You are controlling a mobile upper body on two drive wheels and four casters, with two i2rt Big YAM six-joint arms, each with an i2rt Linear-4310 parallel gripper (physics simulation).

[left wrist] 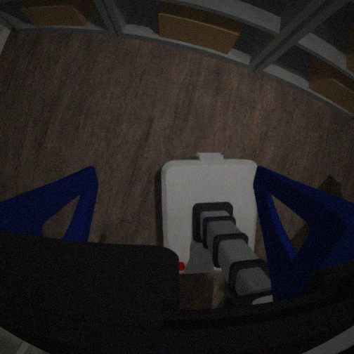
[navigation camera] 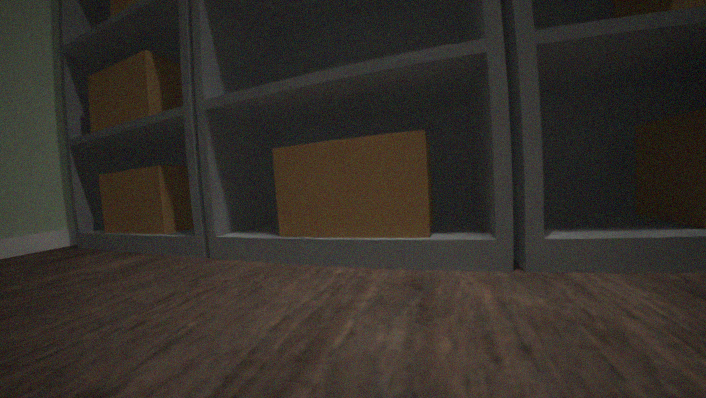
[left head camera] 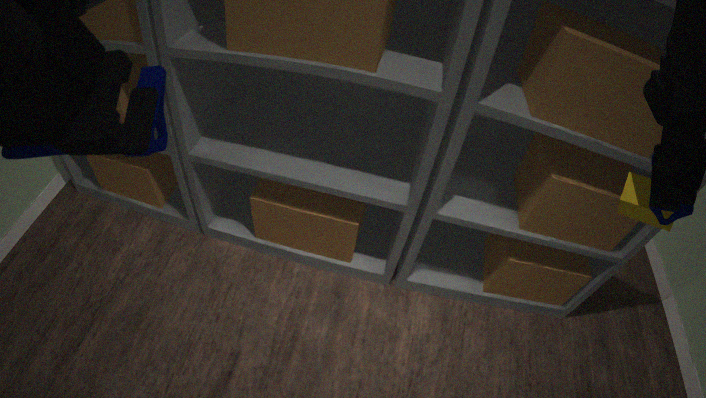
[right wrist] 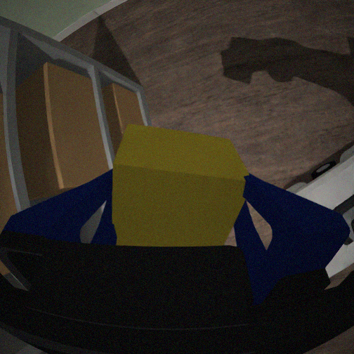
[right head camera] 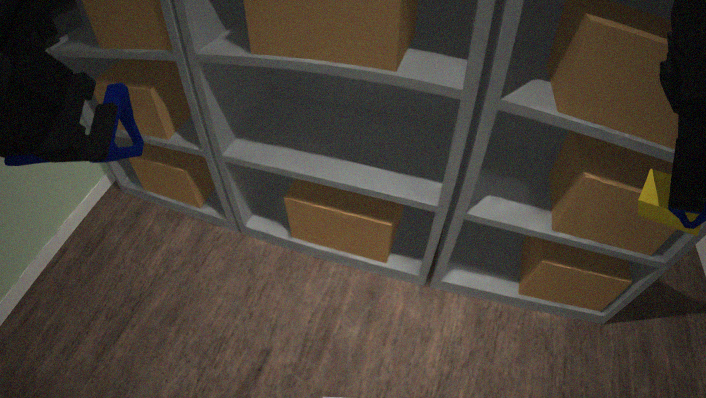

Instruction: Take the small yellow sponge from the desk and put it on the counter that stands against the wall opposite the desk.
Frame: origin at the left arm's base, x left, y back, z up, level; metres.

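Seen in the pictures: left gripper, between the fingertips: (left head camera: 120, 144) (right head camera: 106, 150); right gripper, between the fingertips: (left head camera: 664, 208) (right head camera: 691, 209).
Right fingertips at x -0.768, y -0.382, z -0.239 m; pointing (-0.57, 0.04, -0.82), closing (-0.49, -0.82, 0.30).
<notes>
Offsets run from my right fingertips to a thing's top centre. "spot": to the spot under its first point.
The yellow sponge @(dx +0.020, dy -0.021, dz +0.044 m) (left head camera: 631, 199) (right head camera: 651, 199) (right wrist: 175, 205) is a block between the blue fingers of my right gripper (right wrist: 175, 175) (left head camera: 661, 212) (right head camera: 685, 212), which is shut on it and holds it in the air at the right of both head views. Dark arm parts hide some of it there. My left gripper (left wrist: 175, 174) (left head camera: 92, 149) (right head camera: 75, 157) is open, with its fingers wide apart and nothing between them. The desk and the counter do not show in these views.
A grey shelf unit (left head camera: 300, 170) (right head camera: 330, 170) (navigation camera: 500, 150) (right wrist: 102, 120) stands ahead, holding several brown boxes @(spot: dx +0.581, dy -0.663, dz -0.919 m) (left head camera: 305, 227) (right head camera: 340, 227) (navigation camera: 355, 185). Green wall (left head camera: 20, 185) (navigation camera: 30, 125) shows at its left. The robot's white base (left wrist: 210, 180) shows below the left gripper.
</notes>
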